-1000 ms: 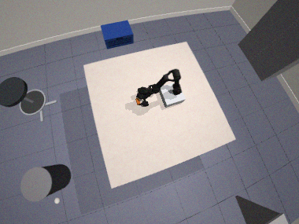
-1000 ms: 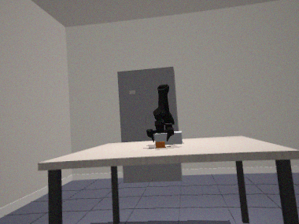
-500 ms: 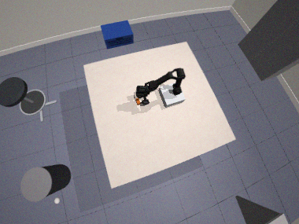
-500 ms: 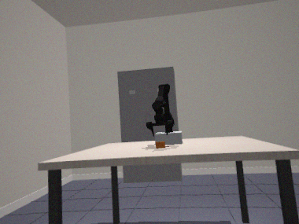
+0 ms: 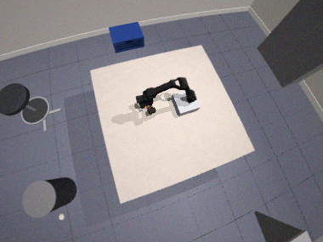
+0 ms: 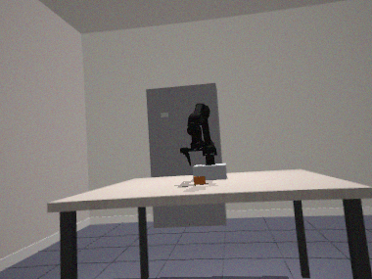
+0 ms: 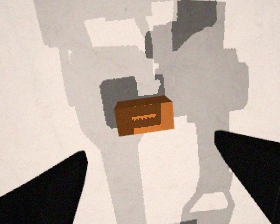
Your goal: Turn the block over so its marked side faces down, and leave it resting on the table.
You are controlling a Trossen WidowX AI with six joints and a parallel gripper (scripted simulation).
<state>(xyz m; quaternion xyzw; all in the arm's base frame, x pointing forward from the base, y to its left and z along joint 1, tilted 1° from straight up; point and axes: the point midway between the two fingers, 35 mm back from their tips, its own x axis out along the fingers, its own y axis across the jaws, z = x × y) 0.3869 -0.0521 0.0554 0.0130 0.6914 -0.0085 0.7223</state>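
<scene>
My gripper tip is now 1 cm past the orange block and 8 cm above it.
</scene>
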